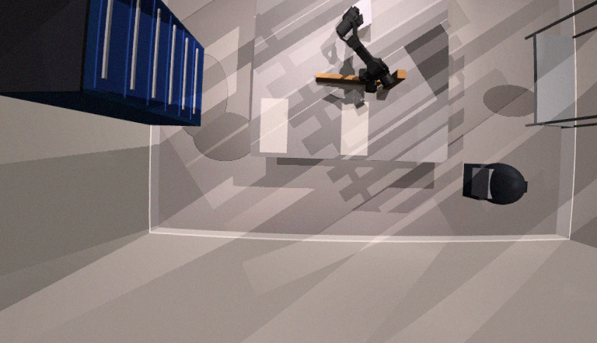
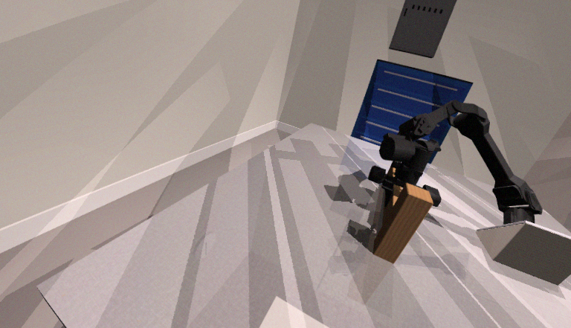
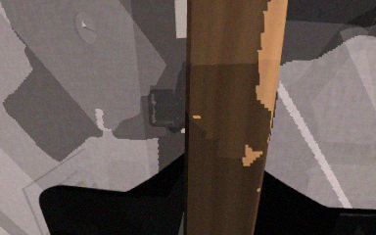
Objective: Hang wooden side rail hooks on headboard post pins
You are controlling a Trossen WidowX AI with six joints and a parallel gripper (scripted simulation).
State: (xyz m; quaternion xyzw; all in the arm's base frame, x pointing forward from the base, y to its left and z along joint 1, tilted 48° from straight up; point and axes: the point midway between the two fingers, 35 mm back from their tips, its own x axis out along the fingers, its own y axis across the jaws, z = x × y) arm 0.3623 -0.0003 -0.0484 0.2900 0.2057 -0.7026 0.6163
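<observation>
The headboard post is 14 cm to the left of my gripper tip, 4 cm above it and 2 cm ahead of it.
</observation>
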